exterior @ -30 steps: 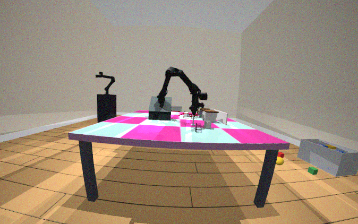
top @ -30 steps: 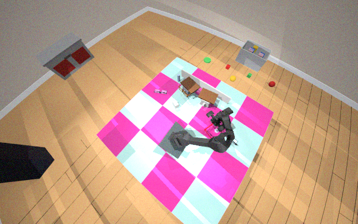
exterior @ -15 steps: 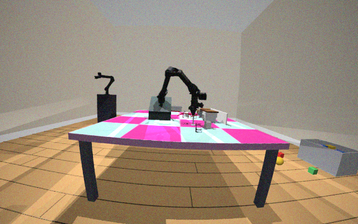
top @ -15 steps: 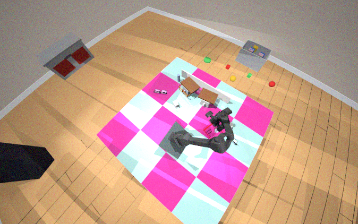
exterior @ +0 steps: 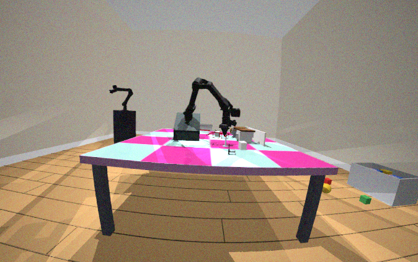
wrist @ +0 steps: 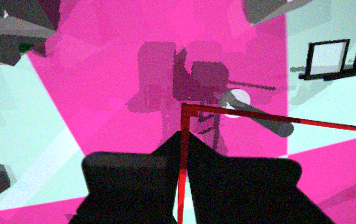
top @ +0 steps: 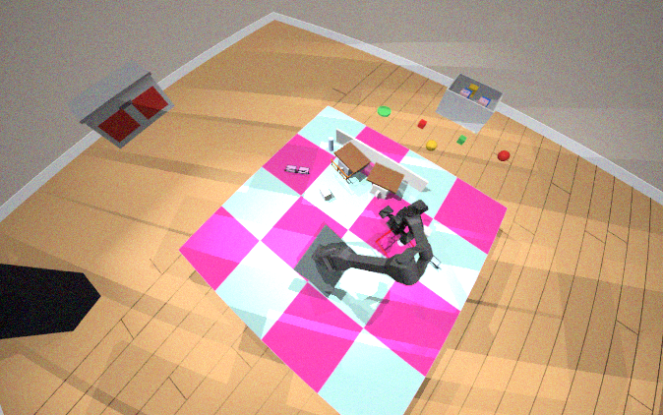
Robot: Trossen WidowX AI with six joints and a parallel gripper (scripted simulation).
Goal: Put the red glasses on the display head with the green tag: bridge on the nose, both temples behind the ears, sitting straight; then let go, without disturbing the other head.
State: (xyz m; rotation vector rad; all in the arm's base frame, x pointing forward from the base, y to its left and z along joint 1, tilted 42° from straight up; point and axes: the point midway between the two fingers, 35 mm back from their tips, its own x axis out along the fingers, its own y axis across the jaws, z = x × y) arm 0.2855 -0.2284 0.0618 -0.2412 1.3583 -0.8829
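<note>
Now: the grey stand 1 cm behind my gripper tip, 7 cm to the right of it and 4 cm below it. Also, from my gripper tip: grey panel: 34 cm ahead, 24 cm to the left, 1 cm below.
</note>
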